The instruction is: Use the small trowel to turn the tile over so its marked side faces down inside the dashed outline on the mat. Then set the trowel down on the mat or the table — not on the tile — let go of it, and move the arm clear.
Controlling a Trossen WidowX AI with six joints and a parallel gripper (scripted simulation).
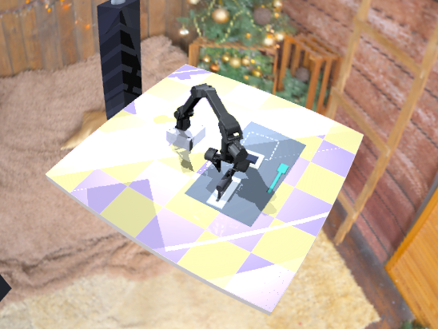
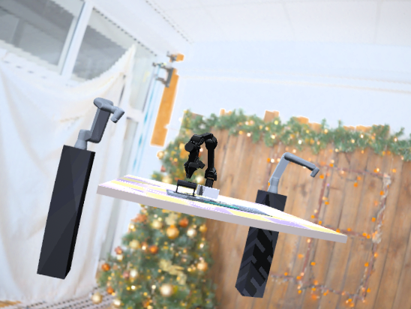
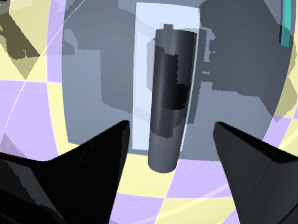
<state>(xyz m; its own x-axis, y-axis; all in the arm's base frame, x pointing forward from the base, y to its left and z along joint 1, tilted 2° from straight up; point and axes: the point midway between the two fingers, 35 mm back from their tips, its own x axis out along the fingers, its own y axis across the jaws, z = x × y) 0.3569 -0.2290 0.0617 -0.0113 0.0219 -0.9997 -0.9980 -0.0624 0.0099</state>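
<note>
The plastering float lies 20 mm to the left of my gripper tip and 70 mm below it. The rest, counted from my gripper tip: grey mat 40 mm ahead, 200 mm to the left, 130 mm below; then white tile 20 mm ahead, 250 mm to the left, 100 mm below; then teal trowel 180 mm ahead, 220 mm to the left, 100 mm below.
</note>
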